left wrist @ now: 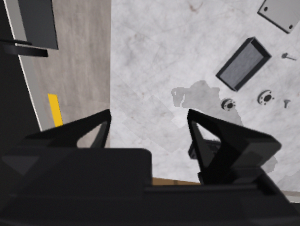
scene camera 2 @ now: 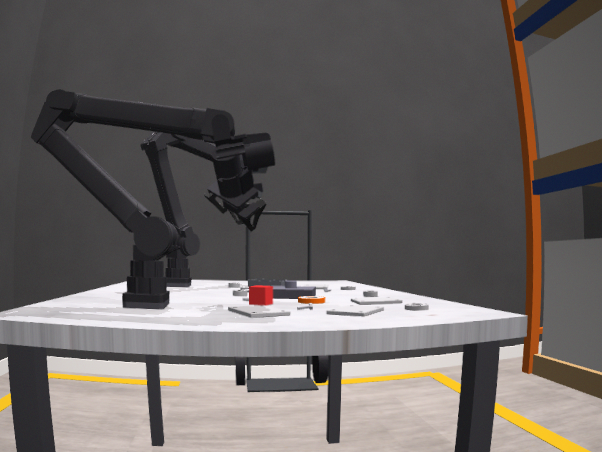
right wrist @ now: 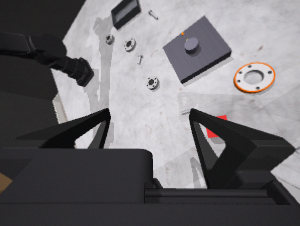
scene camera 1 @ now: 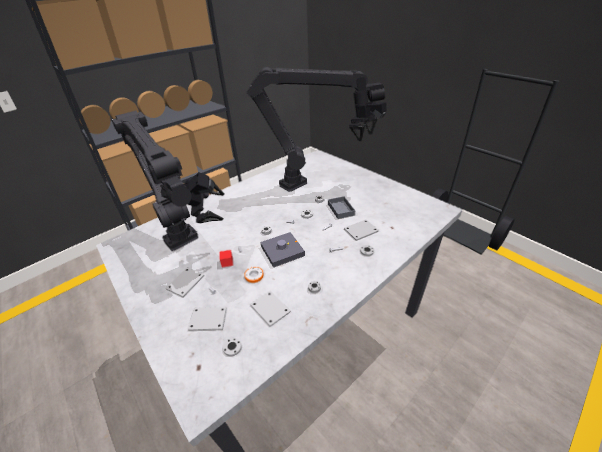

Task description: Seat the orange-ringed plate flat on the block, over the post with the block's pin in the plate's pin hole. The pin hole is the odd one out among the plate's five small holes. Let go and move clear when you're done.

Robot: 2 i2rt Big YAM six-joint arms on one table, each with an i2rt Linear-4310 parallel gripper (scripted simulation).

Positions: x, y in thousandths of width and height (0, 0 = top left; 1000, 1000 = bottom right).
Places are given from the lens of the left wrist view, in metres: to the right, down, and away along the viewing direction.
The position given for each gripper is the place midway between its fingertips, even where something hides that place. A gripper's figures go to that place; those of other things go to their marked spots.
left gripper (left wrist: 498, 502): 0.00, 0.00, 0.13
dark tray (left wrist: 818, 281): 0.28, -0.15, 0.31
